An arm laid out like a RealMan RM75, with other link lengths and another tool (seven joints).
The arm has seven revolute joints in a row. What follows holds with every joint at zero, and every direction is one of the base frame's.
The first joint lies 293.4 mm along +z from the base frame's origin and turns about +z.
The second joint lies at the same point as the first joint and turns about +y.
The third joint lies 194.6 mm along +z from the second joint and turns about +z.
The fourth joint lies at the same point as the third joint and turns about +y.
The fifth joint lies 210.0 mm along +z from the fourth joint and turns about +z.
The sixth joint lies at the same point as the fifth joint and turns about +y.
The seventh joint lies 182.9 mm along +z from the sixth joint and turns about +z.
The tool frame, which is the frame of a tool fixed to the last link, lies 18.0 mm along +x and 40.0 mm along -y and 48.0 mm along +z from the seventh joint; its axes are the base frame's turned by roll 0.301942, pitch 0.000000 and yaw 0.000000 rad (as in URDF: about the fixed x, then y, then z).
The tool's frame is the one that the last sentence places.
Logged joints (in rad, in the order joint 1, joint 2, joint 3, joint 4, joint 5, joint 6, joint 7), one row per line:
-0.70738 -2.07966 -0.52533 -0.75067 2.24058 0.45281 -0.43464
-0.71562 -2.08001 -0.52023 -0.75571 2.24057 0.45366 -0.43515
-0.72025 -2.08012 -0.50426 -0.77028 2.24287 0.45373 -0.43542
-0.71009 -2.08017 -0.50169 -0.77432 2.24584 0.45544 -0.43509
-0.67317 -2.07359 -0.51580 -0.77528 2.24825 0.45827 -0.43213
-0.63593 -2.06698 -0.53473 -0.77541 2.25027 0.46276 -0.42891
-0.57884 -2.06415 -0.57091 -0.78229 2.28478 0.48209 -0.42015
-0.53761 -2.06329 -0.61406 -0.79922 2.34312 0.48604 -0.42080
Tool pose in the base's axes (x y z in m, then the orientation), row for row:
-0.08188 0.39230 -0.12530 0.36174 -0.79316 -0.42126 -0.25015
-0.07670 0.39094 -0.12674 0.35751 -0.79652 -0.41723 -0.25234
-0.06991 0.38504 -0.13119 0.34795 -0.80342 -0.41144 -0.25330
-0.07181 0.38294 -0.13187 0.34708 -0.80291 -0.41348 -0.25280
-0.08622 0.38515 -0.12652 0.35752 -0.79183 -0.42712 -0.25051
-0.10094 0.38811 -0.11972 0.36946 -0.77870 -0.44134 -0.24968
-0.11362 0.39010 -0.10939 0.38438 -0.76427 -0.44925 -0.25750
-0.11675 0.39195 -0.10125 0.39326 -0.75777 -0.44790 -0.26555
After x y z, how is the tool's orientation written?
As a quaternion, w x y z.
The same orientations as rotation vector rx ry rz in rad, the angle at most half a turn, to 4 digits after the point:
-2.0430 -1.0851 -0.6443
-2.0558 -1.0769 -0.6513
-2.0831 -1.0668 -0.6568
-2.0827 -1.0725 -0.6557
-2.0437 -1.1024 -0.6466
-1.9984 -1.1326 -0.6408
-1.9476 -1.1448 -0.6562
-1.9230 -1.1366 -0.6739

